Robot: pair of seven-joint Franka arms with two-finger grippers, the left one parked.
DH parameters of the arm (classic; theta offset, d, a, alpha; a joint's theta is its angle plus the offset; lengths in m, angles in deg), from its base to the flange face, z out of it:
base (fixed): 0 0 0 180
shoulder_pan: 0 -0.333 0 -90
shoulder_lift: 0 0 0 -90
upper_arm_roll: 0 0.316 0.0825 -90
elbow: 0 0 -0.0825 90
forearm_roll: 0 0.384 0 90
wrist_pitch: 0 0 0.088 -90
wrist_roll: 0 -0.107 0 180
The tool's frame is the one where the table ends.
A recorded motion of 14 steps. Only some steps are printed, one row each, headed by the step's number.
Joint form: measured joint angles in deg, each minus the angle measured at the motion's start. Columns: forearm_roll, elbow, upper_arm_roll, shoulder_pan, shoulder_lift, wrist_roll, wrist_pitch.
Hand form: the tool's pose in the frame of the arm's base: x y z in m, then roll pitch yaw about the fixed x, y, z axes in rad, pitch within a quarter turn. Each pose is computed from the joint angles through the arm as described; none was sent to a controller.
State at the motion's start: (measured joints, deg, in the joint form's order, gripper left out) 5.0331 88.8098 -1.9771 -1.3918 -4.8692 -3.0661 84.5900
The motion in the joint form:
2: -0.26 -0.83 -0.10 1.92 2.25 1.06 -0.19
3: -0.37 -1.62 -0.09 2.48 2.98 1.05 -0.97
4: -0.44 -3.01 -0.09 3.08 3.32 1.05 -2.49
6: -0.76 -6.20 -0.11 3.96 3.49 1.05 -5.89
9: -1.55 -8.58 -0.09 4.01 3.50 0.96 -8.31
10: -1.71 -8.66 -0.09 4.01 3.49 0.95 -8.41
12: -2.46 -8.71 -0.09 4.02 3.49 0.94 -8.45
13: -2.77 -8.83 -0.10 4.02 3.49 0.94 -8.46
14: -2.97 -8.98 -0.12 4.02 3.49 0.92 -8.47
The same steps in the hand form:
2: 0.5575 -0.0153 0.6079 -3.0633 0.1106 -0.0726
3: 0.5526 -0.0207 0.6203 -3.0644 0.0977 -0.0813
4: 0.5481 -0.0262 0.6326 -3.0654 0.0939 -0.0898
6: 0.5400 -0.0346 0.6549 -3.0713 0.0943 -0.1019
9: 0.5344 -0.0359 0.6702 -3.0855 0.0945 -0.1042
10: 0.5342 -0.0362 0.6706 -3.0883 0.0950 -0.1050
12: 0.5339 -0.0379 0.6708 -3.1013 0.0945 -0.1085
13: 0.5338 -0.0387 0.6717 -3.1067 0.0924 -0.1099
14: 0.5337 -0.0393 0.6728 -3.1101 0.0899 -0.1115

